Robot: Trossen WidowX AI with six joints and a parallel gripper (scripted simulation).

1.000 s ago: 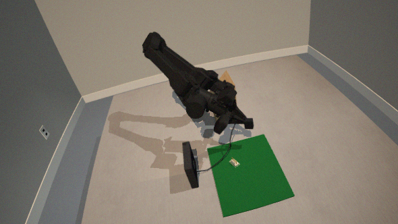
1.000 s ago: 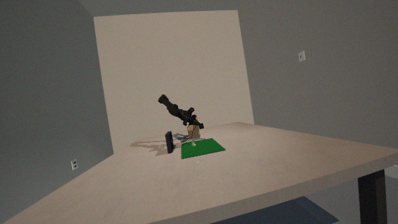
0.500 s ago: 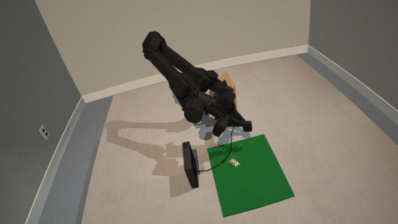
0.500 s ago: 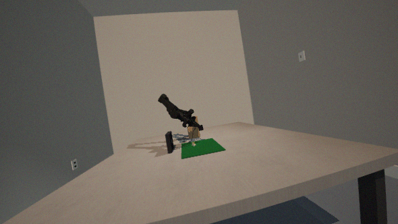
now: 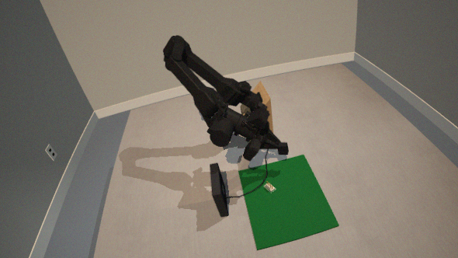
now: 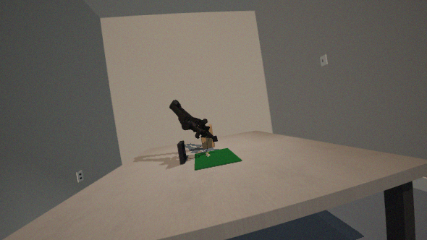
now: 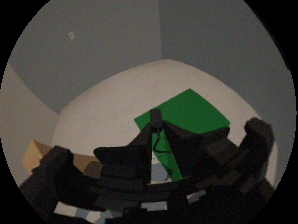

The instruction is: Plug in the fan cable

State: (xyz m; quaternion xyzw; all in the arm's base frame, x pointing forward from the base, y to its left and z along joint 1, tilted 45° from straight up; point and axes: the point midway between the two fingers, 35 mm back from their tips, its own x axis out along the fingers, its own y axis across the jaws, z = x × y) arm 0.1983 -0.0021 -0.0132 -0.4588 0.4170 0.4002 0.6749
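My gripper tip is 8 cm short of the four-pin fan header, 6 cm to the left of it and 10 cm above it. From my gripper tip the other things lie so: green board (13 cm ahead, 2 cm to the right, 12 cm below); black fan (9 cm ahead, 21 cm to the right, 4 cm below); black plug (1 cm to the left, 1 cm below).
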